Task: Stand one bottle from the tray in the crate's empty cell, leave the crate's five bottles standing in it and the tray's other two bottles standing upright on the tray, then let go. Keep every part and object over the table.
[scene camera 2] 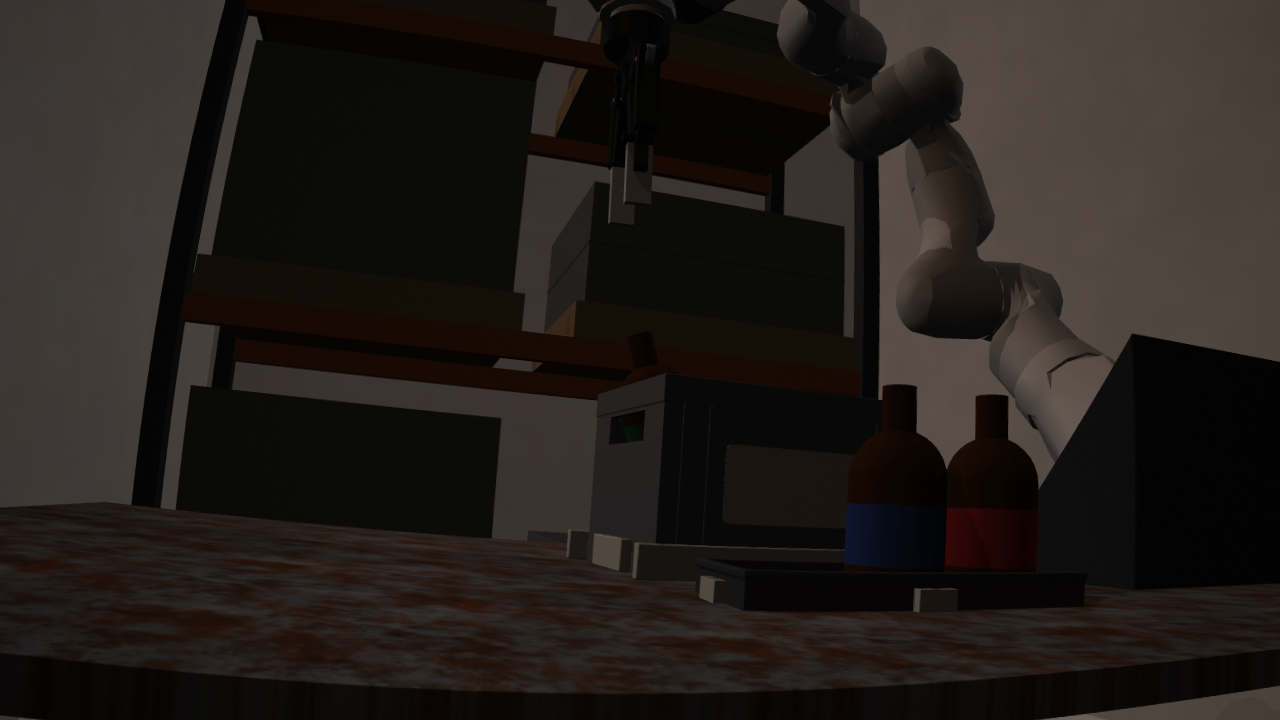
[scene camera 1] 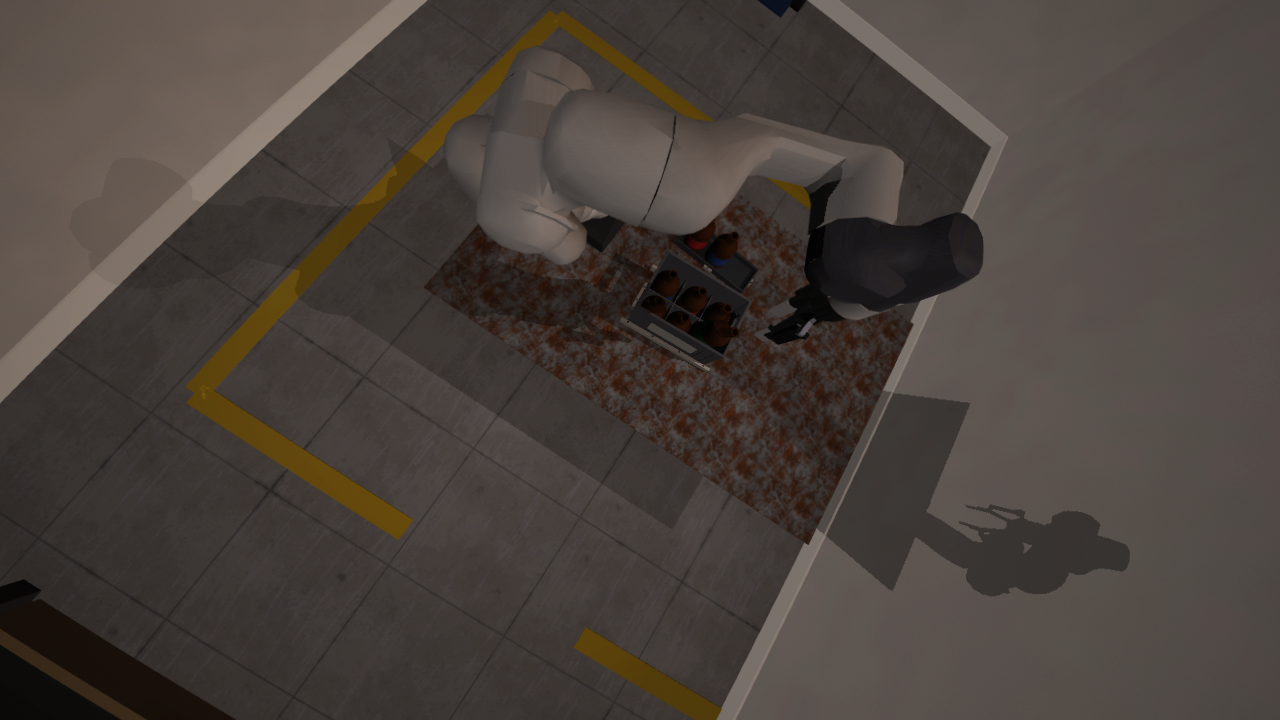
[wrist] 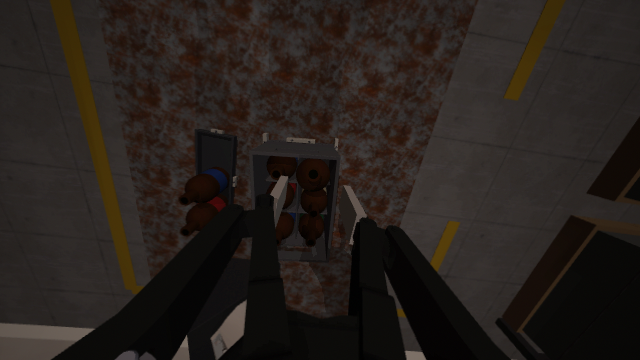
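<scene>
The grey crate (scene camera 1: 684, 348) (scene camera 2: 631, 488) (wrist: 295, 148) holds brown bottles in all six cells. The bottle in its end corner cell (scene camera 1: 718, 333) (scene camera 2: 640, 351) (wrist: 313, 174) leans, its neck and shoulder above the rim in scene camera 2; a green label shows through the handle hole. The other five sit lower; their bases are hidden. The blue-label bottle (scene camera 1: 721, 248) (scene camera 2: 895, 537) (wrist: 202, 187) and red-label bottle (scene camera 1: 699, 239) (scene camera 2: 991, 528) (wrist: 201, 217) stand upright on the black tray (scene camera 1: 738, 272) (scene camera 2: 1002, 591) (wrist: 215, 150). My gripper (scene camera 1: 769, 324) (scene camera 2: 630, 189) (wrist: 314, 192) is partly open and empty, high above the crate.
Pale blocks (scene camera 2: 611, 552) (wrist: 300, 140) lie around the crate's foot and others touch the tray. A dark slanted block (scene camera 2: 1190, 474) stands beside the tray by the arm's base. A shelf unit (scene camera 2: 162, 402) stands behind the rust-mottled table (scene camera 1: 751, 447) (scene camera 2: 313, 617) (wrist: 280, 75).
</scene>
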